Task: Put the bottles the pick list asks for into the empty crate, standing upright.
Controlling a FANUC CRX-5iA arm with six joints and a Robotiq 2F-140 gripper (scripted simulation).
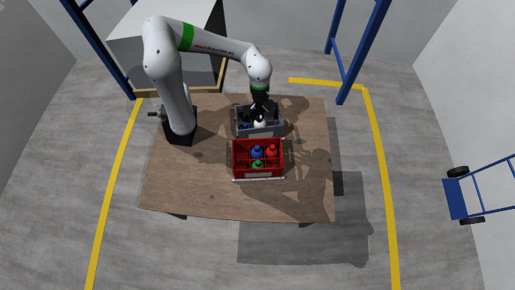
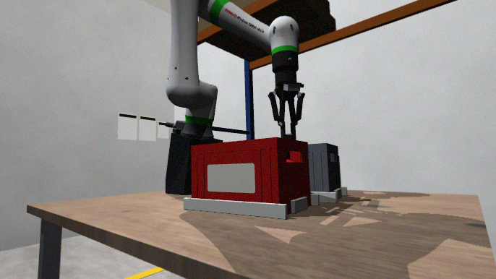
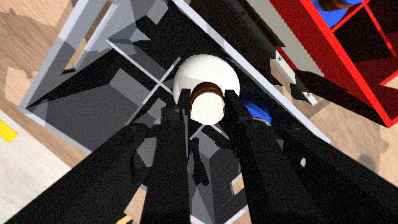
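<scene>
Right now my hand is 8 cm above the white bottle. From my hand the other things lie so: grey crate (14 cm below, 4 cm to the left); red bottle (17 cm to the right, 14 cm below, 5 cm ahead); blue bottle (14 cm below, 9 cm behind).
</scene>
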